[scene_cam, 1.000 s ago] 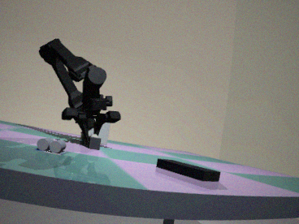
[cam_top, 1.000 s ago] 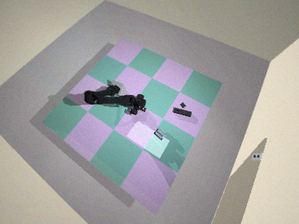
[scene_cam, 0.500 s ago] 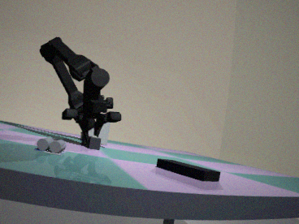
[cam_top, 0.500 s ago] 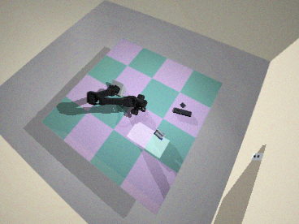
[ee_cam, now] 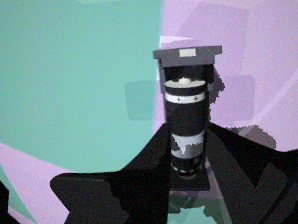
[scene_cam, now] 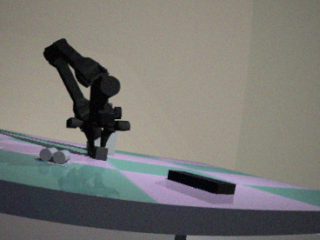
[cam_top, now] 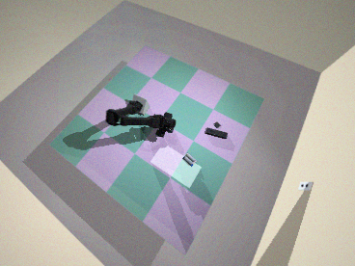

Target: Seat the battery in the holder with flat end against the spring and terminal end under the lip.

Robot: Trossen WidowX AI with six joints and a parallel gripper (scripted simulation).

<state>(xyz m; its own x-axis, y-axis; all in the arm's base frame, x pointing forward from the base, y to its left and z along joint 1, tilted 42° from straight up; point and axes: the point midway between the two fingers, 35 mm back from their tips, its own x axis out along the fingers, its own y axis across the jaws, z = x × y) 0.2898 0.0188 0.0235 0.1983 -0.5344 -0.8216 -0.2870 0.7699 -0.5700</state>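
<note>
My gripper tip is now 1 cm below the battery. Round my gripper tip: long black block: 34 cm ahead, 20 cm to the left; small dark piece: 30 cm ahead, 27 cm to the left, 1 cm below.
</note>
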